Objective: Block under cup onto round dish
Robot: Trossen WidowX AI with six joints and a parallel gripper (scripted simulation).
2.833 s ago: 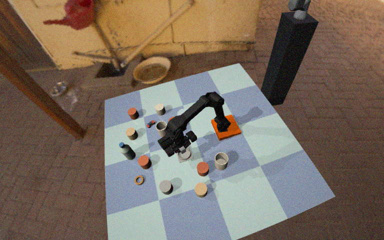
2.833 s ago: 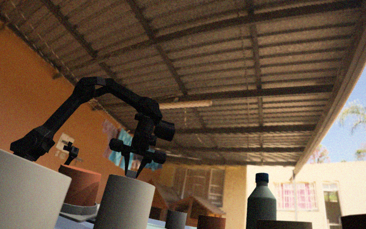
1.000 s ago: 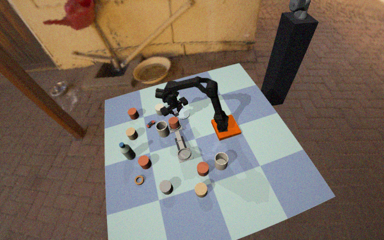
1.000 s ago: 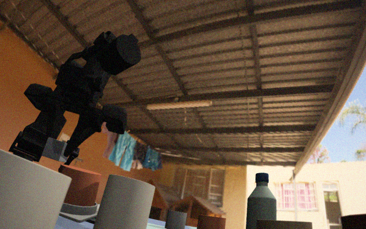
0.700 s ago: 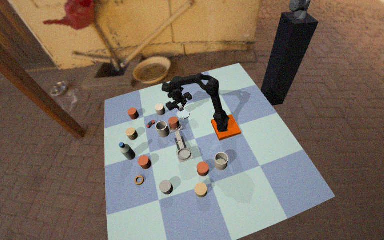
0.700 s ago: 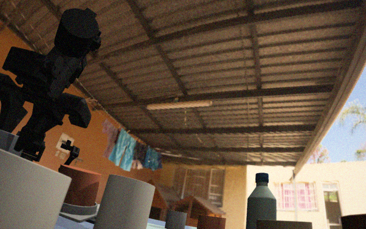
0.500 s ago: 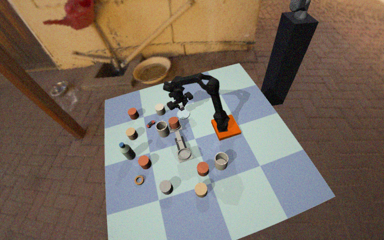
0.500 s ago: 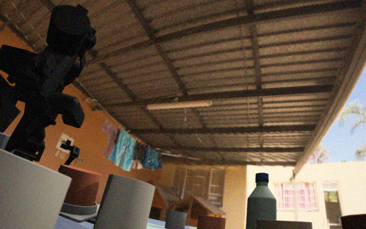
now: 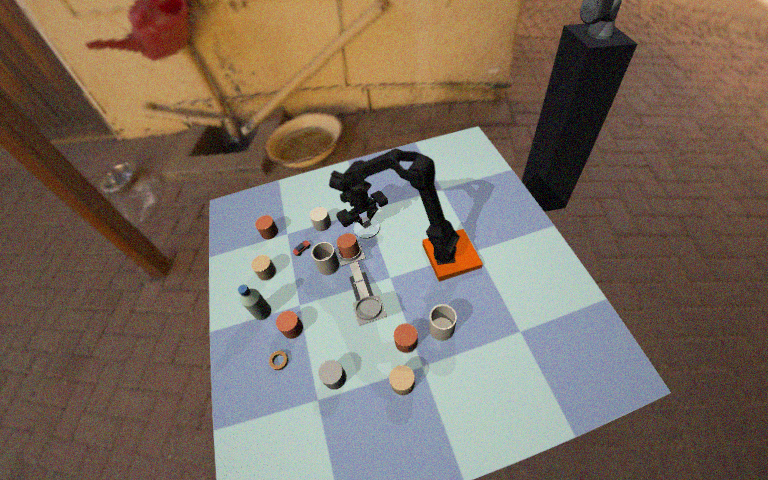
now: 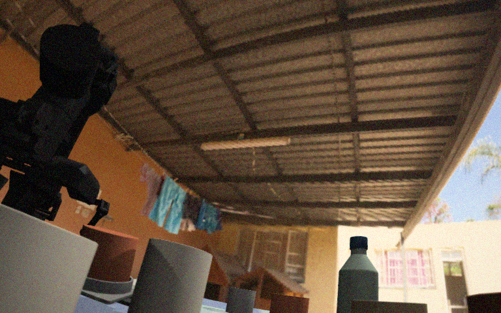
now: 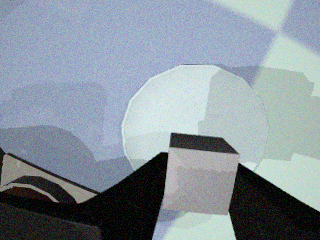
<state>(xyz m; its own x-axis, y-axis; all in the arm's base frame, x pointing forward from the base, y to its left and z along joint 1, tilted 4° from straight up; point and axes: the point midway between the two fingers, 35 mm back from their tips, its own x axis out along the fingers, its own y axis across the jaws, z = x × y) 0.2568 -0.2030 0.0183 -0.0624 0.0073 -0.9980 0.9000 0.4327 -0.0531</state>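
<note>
Now: gripper tip 10 mm below the pale grey block. The rest, counted from my gripper tip: grey balance: 250 mm to the left, 50 mm ahead; then pale round dish: 30 mm below; then small toy: 250 mm ahead, 50 mm to the left, 20 mm below.
</note>
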